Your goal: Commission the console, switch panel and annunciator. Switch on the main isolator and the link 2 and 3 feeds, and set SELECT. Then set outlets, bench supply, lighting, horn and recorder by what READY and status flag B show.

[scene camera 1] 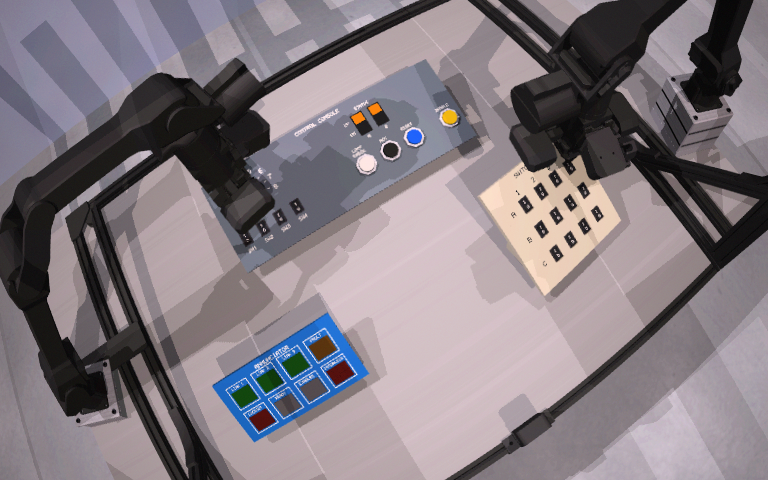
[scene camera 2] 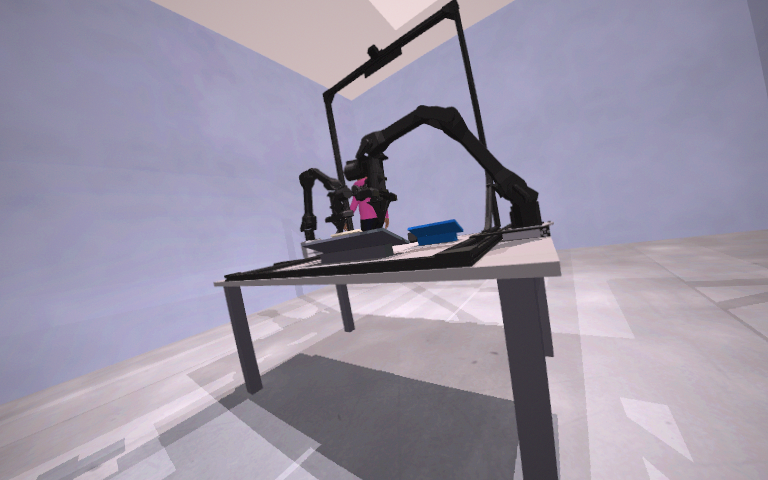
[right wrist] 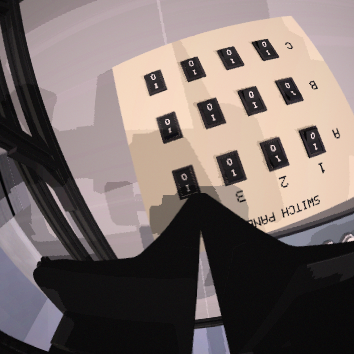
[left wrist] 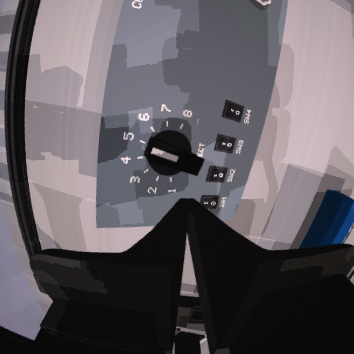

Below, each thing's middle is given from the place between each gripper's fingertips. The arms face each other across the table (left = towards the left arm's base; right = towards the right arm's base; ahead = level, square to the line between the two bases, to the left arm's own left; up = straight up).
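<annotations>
The SELECT knob [left wrist: 168, 152] has my left gripper 2 cm short of it, 2 cm to the left of it and 3 cm above it. My right hand is 42 cm to the right of the knob and 17 cm short of it, and it too is 3 cm above the knob. Going by its middle, the SELECT knob is nearer to my left gripper than to my right hand.
</annotations>
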